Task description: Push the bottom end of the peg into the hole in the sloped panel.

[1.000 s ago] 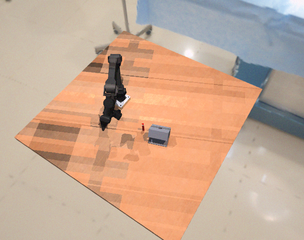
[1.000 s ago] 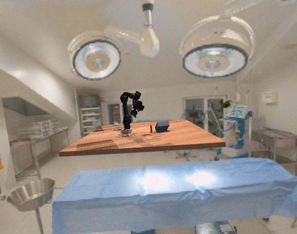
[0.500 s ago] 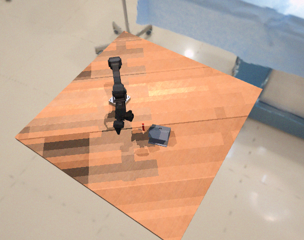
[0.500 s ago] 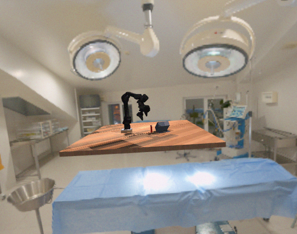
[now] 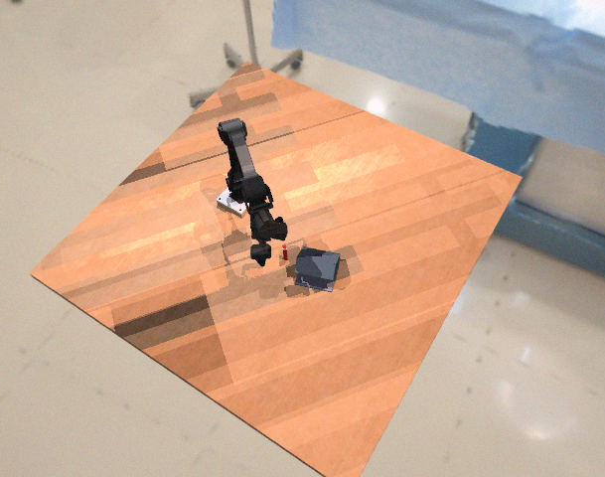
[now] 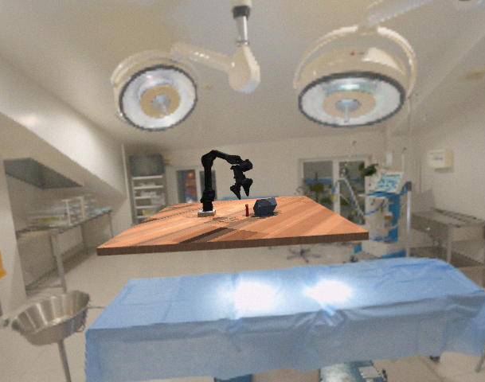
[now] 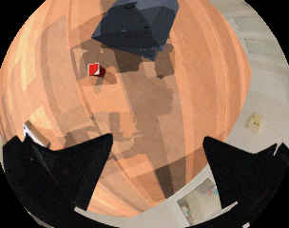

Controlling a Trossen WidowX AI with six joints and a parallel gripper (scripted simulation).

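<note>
The red peg lies 100 mm to the left of my gripper tip and 80 mm below it. Round my gripper tip: grey sloped panel 130 mm to the left, 120 mm ahead, 80 mm below.
</note>
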